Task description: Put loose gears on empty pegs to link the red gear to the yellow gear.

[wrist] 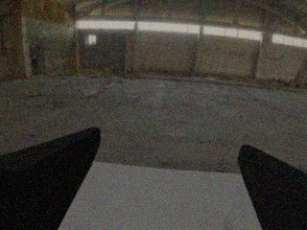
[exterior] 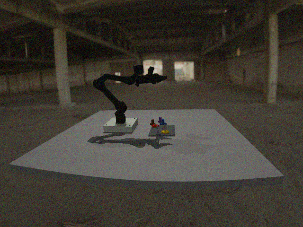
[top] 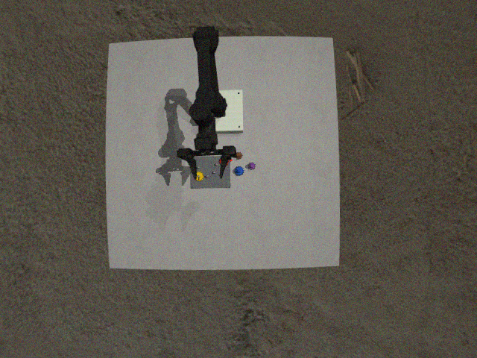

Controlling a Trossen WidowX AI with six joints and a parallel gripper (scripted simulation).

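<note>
Now: gripper tip 350 mm above the brown gear, 120 mm past it and 100 mm to the right of it. Also, from my gripper tip: red gear 350 mm below, 90 mm behind, 30 mm to the left; then yellow gear 350 mm below, 110 mm to the right, 20 mm behind; then blue gear 350 mm below, 100 mm to the left, 40 mm behind.
</note>
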